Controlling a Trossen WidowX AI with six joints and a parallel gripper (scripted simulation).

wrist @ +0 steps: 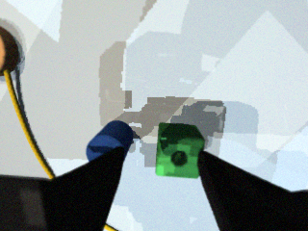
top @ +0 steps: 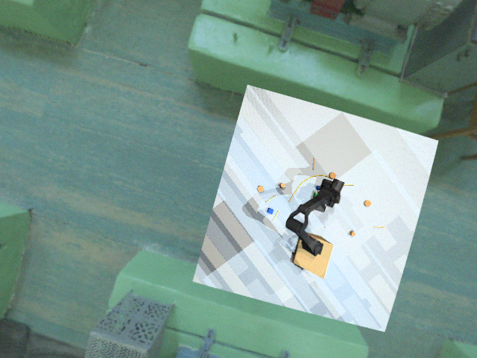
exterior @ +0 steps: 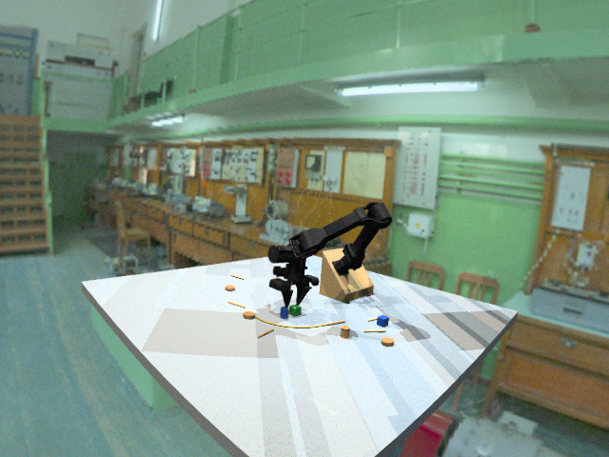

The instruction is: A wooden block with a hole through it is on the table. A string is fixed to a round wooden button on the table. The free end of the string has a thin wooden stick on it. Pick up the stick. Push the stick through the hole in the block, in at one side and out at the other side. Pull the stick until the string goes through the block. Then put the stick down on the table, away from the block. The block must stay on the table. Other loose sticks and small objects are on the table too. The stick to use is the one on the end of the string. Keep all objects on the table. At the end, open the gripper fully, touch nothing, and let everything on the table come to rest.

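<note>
My gripper tip is now 10 mm past the green cube and 20 mm above it. Round my gripper tip: round wooden button: 140 mm ahead, 70 mm to the right, 30 mm below; then blue cylinder: 40 mm ahead, 20 mm below; then thin wooden stick: 50 mm behind, 140 mm to the left, 30 mm below.
</note>
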